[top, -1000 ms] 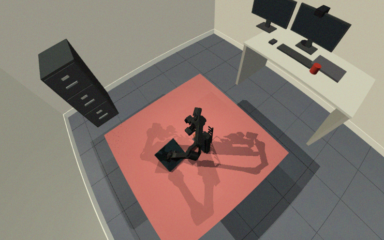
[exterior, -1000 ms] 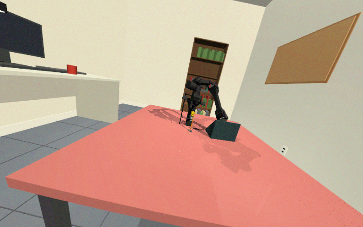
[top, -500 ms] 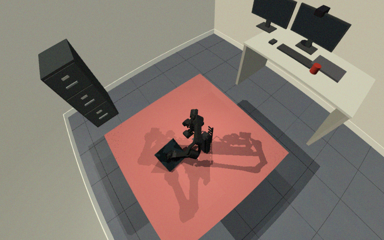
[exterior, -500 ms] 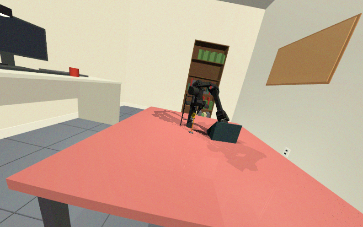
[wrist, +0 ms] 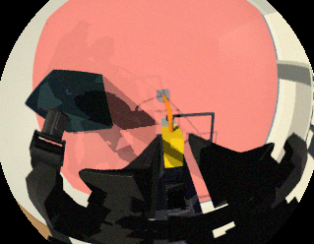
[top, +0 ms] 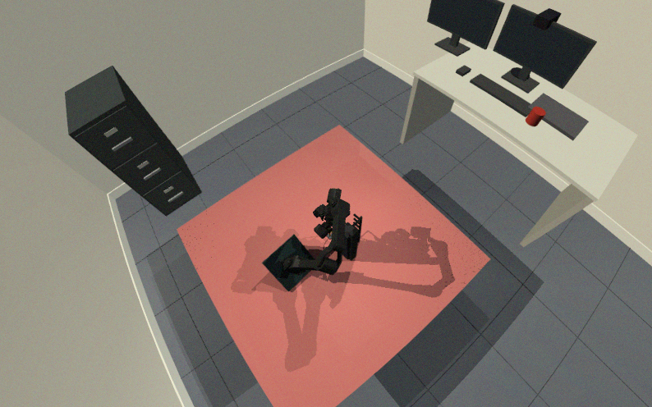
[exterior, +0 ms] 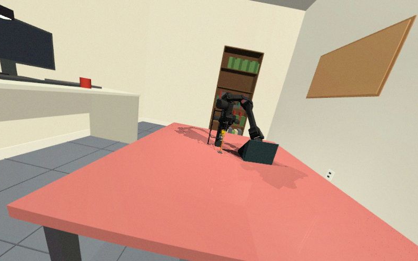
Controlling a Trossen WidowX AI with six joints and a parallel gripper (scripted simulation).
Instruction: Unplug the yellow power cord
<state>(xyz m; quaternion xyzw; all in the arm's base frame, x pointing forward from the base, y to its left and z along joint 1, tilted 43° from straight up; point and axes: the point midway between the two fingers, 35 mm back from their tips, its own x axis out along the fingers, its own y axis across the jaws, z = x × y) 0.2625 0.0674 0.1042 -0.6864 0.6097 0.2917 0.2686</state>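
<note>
Now: the yellow plug 4 cm to the right of my gripper tip, 1 cm below it and 1 cm ahead of it.
</note>
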